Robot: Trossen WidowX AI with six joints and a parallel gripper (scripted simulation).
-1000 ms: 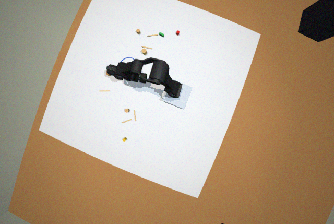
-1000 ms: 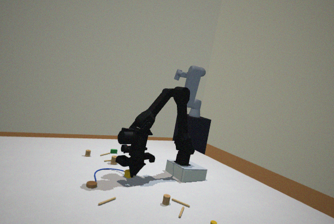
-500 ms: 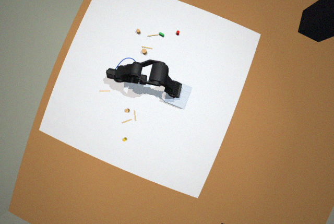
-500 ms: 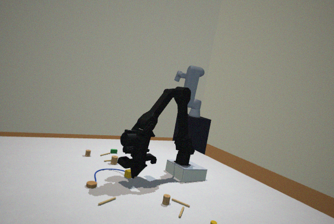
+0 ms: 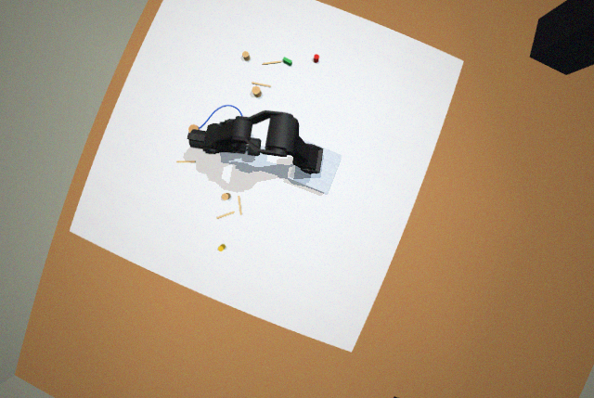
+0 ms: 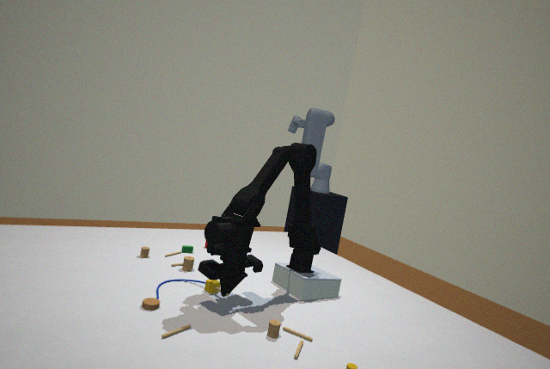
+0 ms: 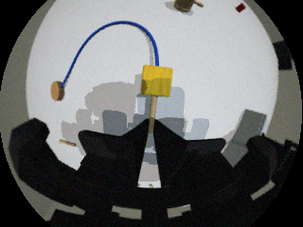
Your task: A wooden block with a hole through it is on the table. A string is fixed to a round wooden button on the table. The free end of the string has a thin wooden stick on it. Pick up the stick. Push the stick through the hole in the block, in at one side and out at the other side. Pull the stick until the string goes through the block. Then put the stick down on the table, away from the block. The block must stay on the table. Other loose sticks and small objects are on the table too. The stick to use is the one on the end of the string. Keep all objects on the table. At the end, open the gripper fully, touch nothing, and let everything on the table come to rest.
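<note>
My gripper tip is 5 cm to the left of the yellow cube, 1 cm below it and 1 cm short of it. The rest, counted from my gripper tip: tan wooden block (22 cm to the right, 1 cm ahead, 1 cm above); then round wooden button (20 cm ahead, 1 cm to the left); then thin wooden stick (4 cm to the right, 1 cm ahead, 1 cm above).
</note>
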